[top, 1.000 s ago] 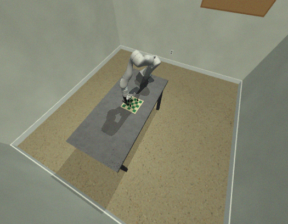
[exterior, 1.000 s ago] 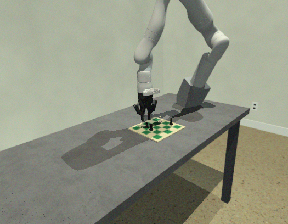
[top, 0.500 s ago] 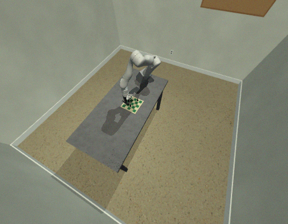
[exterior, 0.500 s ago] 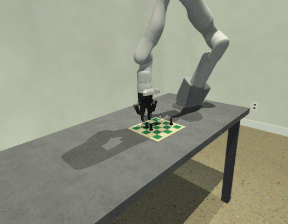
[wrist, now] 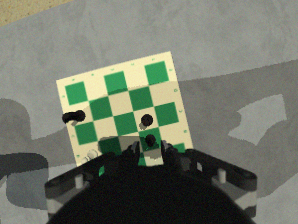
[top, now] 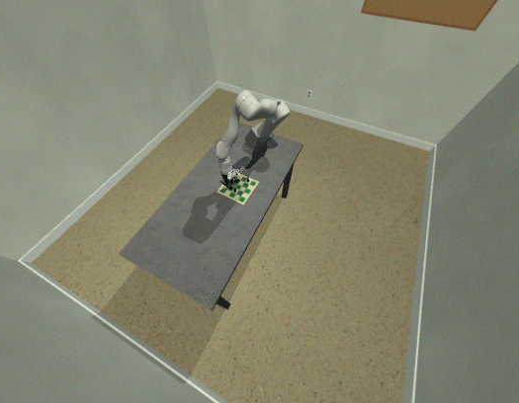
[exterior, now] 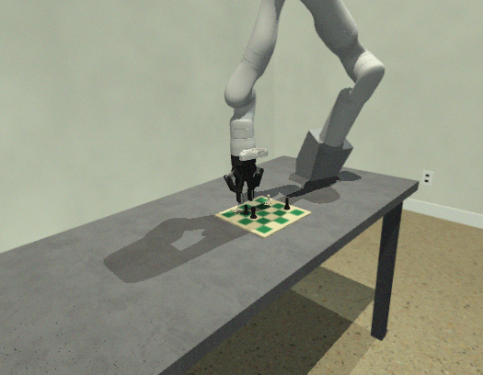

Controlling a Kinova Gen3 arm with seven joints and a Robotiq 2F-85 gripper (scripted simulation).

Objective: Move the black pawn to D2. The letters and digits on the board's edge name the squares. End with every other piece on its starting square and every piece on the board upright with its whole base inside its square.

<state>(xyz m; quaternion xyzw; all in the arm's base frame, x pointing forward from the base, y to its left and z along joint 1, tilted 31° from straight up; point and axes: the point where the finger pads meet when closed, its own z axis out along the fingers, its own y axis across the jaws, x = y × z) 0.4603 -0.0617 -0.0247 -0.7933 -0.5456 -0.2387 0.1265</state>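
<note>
Right now my hand is 50 mm above the black pawn. The rest, counted from my hand: white piece: 110 mm behind, 10 mm to the left, 50 mm below; then green-and-cream chessboard: 30 mm behind, 40 mm to the left, 60 mm below.
</note>
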